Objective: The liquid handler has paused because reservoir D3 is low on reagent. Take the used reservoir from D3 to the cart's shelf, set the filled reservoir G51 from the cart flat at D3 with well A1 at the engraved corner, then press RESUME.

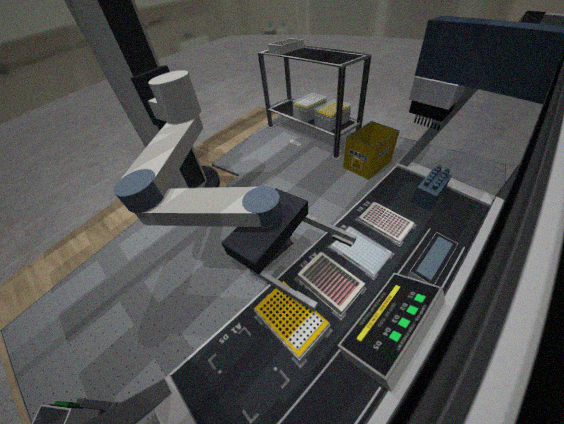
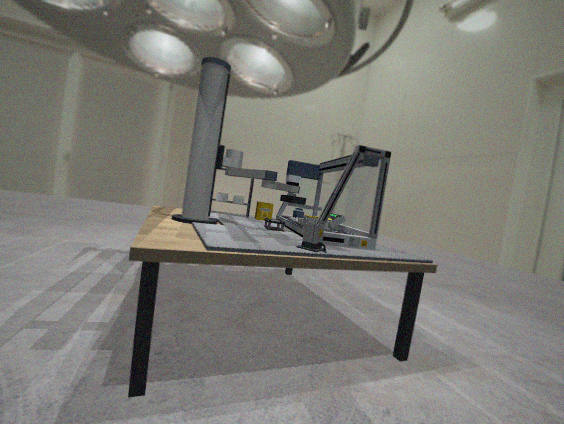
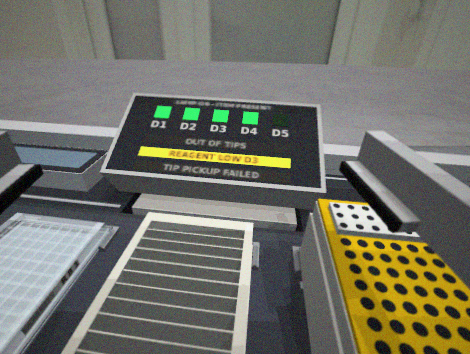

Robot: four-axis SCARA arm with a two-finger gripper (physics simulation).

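Pixels of known places: gripper, fingertip midpoint: (image 1: 337,270) (image 2: 314,208) (image 3: 197,150); arm's base at its link origin: (image 1: 190,187) (image 2: 194,221).
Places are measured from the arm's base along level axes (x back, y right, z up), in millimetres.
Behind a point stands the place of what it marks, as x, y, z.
Note:
The used reservoir (image 1: 332,282) {-685, 96, 71} (image 3: 177,287) {-690, 101, 85}, cream-rimmed with crosswise troughs, sits flat at D3 between a pale clear plate (image 1: 365,250) {-717, -24, 73} (image 3: 40,275) {-708, 7, 78} and a yellow tip rack (image 1: 290,320) {-663, 231, 125} (image 3: 410,285) {-657, 215, 125}. My gripper (image 1: 330,271) {-699, 116, 174} (image 3: 197,150) {-699, 116, 174} is open and empty above the deck, one finger over the plate's side, the other over the tip rack's side. A pale box (image 1: 286,46) {-150, -547, 386} stands on the top of the cart (image 1: 340,80) (image 2: 251,197) {-443, -427, 175}; its label is unreadable. The status panel (image 1: 392,325) {-824, 144, 137} (image 3: 212,145) {-808, 124, 126} reads REAGENT LOW D3, with D1 to D4 lit. No RESUME label is readable.
Two tip boxes, one white-topped (image 1: 310,104) {-269, -522, 177} and one yellow-topped (image 1: 332,112) {-384, -496, 173}, stand on the cart's lower shelf. A yellow waste bin (image 1: 370,150) {-592, -364, 133} (image 2: 264,210) {-545, -374, 91} stands beside it. A red-welled plate (image 1: 386,221) {-731, -140, 76}, a blue rack (image 1: 434,184) {-808, -269, 146} and the pipetting head (image 1: 434,92) {-729, -296, 369} are at the deck's far end.

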